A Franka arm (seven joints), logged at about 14 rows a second.
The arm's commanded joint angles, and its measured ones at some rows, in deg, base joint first. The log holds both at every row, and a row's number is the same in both.
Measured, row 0: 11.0, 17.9, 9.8, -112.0, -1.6, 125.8, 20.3
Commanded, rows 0 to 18: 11.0, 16.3, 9.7, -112.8, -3.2, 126.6, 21.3; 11.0, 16.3, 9.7, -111.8, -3.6, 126.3, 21.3; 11.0, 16.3, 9.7, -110.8, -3.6, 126.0, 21.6; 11.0, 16.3, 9.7, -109.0, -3.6, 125.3, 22.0; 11.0, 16.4, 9.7, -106.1, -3.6, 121.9, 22.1; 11.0, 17.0, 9.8, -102.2, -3.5, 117.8, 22.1; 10.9, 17.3, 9.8, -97.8, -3.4, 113.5, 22.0; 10.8, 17.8, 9.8, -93.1, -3.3, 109.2, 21.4; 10.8, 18.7, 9.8, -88.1, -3.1, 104.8, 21.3; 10.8, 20.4, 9.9, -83.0, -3.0, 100.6, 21.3; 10.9, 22.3, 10.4, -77.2, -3.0, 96.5, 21.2; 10.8, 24.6, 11.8, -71.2, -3.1, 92.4, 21.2; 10.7, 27.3, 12.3, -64.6, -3.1, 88.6, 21.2; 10.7, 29.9, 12.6, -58.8, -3.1, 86.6, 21.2; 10.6, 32.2, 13.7, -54.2, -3.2, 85.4, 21.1; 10.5, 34.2, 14.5, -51.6, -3.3, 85.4, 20.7; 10.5, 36.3, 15.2, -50.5, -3.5, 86.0, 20.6; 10.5, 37.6, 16.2, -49.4, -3.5, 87.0, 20.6; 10.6, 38.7, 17.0, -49.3, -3.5, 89.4, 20.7
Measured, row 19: 10.5, 32.8, 14.5, -56.4, -2.7, 88.7, 20.4
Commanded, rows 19 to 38: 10.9, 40.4, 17.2, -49.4, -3.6, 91.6, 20.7; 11.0, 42.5, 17.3, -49.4, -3.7, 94.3, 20.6; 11.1, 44.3, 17.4, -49.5, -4.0, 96.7, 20.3; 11.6, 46.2, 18.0, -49.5, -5.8, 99.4, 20.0; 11.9, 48.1, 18.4, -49.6, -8.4, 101.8, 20.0; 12.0, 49.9, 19.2, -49.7, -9.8, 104.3, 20.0; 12.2, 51.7, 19.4, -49.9, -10.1, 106.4, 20.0; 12.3, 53.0, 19.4, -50.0, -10.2, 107.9, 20.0; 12.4, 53.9, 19.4, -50.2, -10.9, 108.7, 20.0; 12.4, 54.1, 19.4, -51.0, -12.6, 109.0, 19.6; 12.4, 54.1, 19.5, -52.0, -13.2, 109.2, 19.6; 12.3, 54.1, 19.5, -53.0, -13.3, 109.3, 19.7; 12.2, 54.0, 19.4, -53.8, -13.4, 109.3, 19.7; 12.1, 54.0, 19.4, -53.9, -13.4, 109.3, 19.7; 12.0, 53.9, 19.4, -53.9, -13.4, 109.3, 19.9; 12.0, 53.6, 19.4, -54.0, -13.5, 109.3, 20.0; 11.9, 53.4, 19.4, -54.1, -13.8, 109.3, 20.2; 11.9, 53.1, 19.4, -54.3, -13.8, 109.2, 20.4; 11.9, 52.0, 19.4, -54.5, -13.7, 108.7, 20.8; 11.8, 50.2, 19.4, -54.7, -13.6, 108.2, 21.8
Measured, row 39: 12.2, 53.6, 18.6, -53.7, -12.3, 109.4, 20.3
